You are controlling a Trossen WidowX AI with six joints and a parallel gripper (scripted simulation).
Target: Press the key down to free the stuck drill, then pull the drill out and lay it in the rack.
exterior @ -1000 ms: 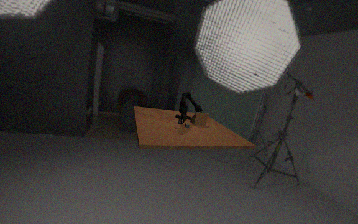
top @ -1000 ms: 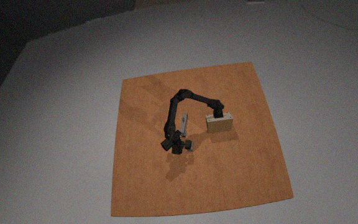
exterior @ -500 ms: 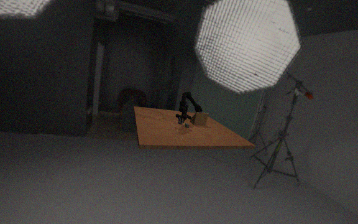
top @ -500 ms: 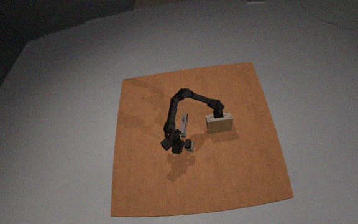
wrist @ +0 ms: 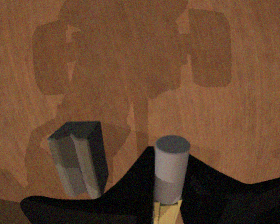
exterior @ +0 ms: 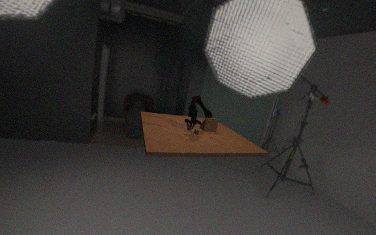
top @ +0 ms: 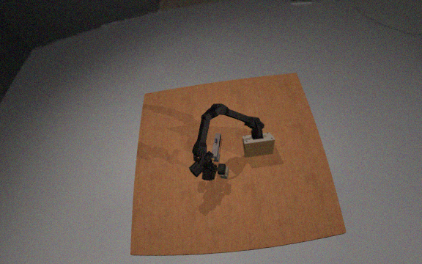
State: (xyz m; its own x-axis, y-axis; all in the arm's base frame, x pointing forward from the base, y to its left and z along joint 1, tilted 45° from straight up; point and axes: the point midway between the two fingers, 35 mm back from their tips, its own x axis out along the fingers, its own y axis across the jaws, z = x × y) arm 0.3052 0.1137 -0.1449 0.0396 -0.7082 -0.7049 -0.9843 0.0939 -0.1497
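The grey rack is 80 mm behind my gripper tip, 20 mm to the right of it and 40 mm below it. Round my gripper tip: drill 10 mm behind, 40 mm to the right, 30 mm above; then holder block 30 mm behind, 200 mm to the right, 20 mm below.
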